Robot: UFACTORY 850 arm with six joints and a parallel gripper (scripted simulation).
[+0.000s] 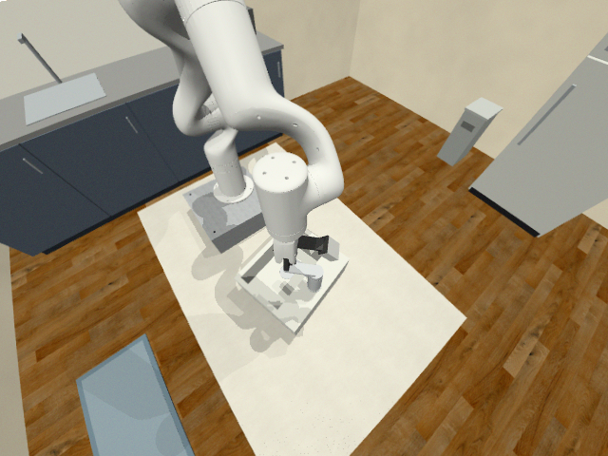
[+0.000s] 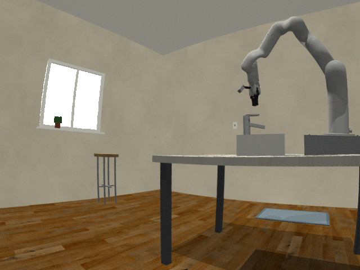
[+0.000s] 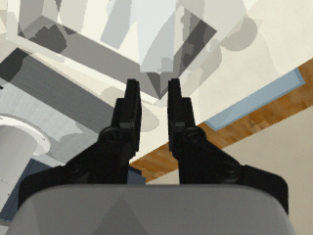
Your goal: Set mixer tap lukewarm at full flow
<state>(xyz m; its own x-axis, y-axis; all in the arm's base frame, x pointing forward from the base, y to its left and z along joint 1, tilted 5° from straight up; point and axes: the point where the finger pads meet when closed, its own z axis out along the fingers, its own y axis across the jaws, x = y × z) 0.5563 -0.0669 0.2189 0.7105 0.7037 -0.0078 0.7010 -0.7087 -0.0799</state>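
Now: hand 2 cm short of the grey lever, 2 cm to the right of it and 9 cm above it. Also, from my hand: grey mixer tap 4 cm ahead, 3 cm to the left, 14 cm below; sink basin 6 cm behind, 3 cm to the left, 32 cm below.
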